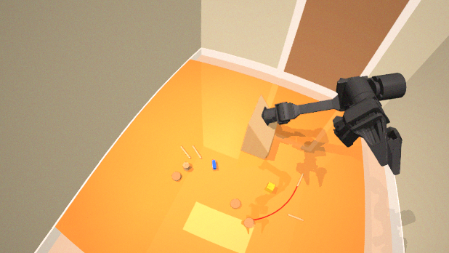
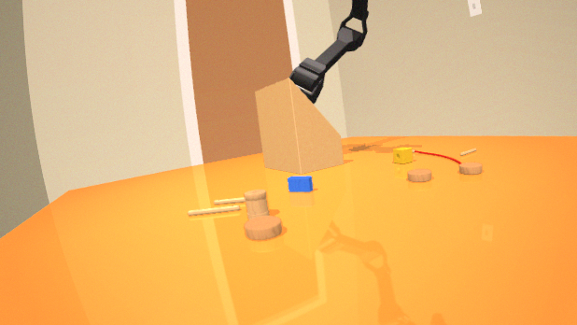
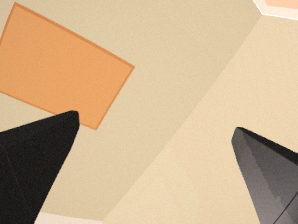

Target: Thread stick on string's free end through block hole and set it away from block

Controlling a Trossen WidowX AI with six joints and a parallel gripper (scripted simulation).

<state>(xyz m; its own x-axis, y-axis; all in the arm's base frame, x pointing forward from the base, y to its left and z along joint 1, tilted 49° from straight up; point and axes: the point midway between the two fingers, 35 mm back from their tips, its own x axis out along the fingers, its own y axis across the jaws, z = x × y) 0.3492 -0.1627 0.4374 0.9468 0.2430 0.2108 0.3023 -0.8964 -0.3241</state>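
Now: the yellow block 130 mm behind my gripper tip, 110 mm to the right of it and 530 mm below it. From my gripper tip the other things lie so: blue block: 140 mm behind, 370 mm to the right, 530 mm below; then round button: 50 mm ahead, 150 mm to the right, 540 mm below; then thin stick: 40 mm behind, 60 mm to the left, 540 mm below.
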